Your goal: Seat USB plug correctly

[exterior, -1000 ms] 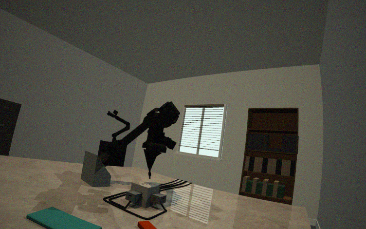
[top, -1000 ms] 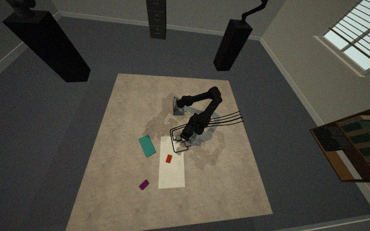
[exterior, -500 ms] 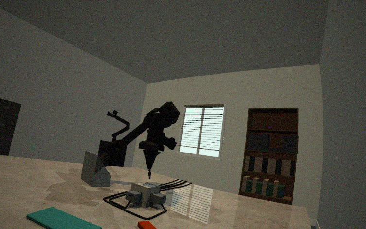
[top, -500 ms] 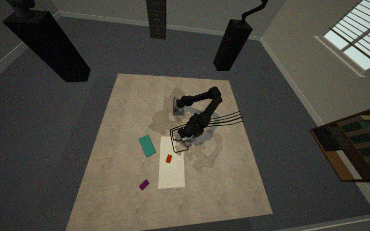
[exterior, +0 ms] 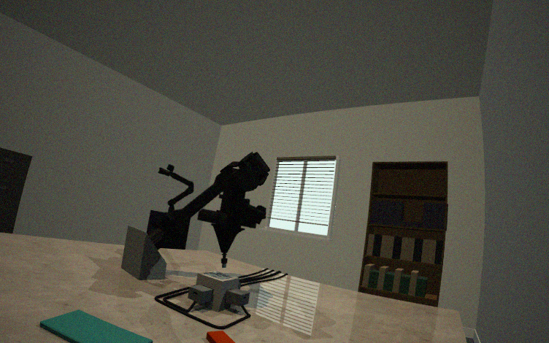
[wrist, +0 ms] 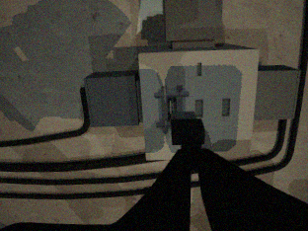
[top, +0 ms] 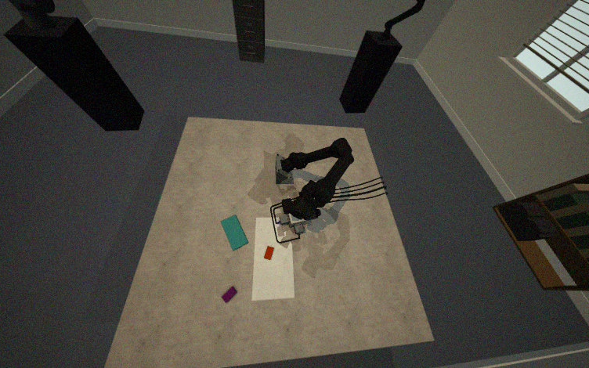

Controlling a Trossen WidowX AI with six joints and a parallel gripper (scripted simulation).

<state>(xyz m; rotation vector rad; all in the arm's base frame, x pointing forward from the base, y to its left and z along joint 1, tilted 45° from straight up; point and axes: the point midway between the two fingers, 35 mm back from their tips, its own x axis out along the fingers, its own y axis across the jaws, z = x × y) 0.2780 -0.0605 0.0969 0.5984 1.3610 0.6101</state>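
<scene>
My gripper tip is 2 cm above the dark USB plug. Round my gripper tip: teal flat block (2 cm ahead, 33 cm to the right, 13 cm below); then purple block (29 cm ahead, 36 cm to the right, 13 cm below); then orange block (15 cm ahead, 17 cm to the right, 13 cm below).
</scene>
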